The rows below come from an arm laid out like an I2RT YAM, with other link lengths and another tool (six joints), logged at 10 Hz.
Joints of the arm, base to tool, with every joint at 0 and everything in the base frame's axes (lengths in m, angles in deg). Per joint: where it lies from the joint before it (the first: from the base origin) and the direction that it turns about. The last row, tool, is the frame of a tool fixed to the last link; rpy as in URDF.
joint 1: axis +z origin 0 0 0.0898
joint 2: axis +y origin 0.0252 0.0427 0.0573
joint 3: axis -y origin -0.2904 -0.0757 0
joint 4: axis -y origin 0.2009 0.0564 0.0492
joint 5: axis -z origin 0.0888 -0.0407 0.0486
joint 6: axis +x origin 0.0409 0 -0.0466
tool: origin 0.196 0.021 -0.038 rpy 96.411 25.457 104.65
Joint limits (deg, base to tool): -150..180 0..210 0..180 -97..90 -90..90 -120..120
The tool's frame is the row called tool.
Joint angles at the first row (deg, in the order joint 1, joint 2, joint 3, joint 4, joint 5, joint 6):
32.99, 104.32, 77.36, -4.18, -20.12, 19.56
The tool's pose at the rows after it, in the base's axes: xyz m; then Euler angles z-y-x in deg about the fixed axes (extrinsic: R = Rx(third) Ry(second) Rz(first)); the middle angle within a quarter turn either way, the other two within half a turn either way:
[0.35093 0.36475 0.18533 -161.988 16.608 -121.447]
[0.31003 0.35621 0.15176 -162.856 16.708 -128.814]
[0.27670 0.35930 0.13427 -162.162 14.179 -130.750]
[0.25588 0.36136 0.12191 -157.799 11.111 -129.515]
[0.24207 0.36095 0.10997 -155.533 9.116 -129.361]
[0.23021 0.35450 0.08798 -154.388 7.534 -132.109]
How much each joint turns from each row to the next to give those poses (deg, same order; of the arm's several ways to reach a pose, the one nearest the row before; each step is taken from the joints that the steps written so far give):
4.57, -8.10, -12.27, 3.08, 4.86, -2.48
6.49, -3.86, -6.10, -2.53, 8.55, -1.72
4.01, -1.51, -3.58, -0.48, 1.76, 1.81
0.39, -0.23, -3.59, 2.02, -2.86, 4.63
0.39, 0.24, -2.68, 1.68, -1.53, 2.16
0.90, 1.24, -1.84, -0.09, 0.49, 0.12

